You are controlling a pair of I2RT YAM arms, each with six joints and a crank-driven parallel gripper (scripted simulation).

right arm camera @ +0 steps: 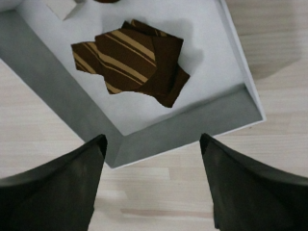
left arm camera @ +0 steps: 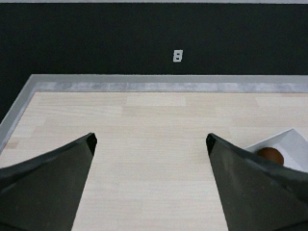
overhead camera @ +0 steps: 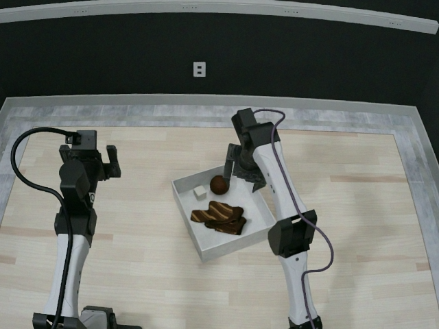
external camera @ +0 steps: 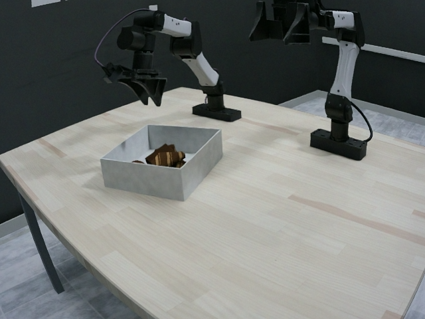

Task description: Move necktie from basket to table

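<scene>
Right now my right hand is 10 mm short of the grey basket, 50 mm to the right of it and 160 mm above it. From my right hand the other things lie so: small white cube: 90 mm ahead, 120 mm to the left, 170 mm below; brown ball: 110 mm ahead, 60 mm to the left, 150 mm below.
</scene>
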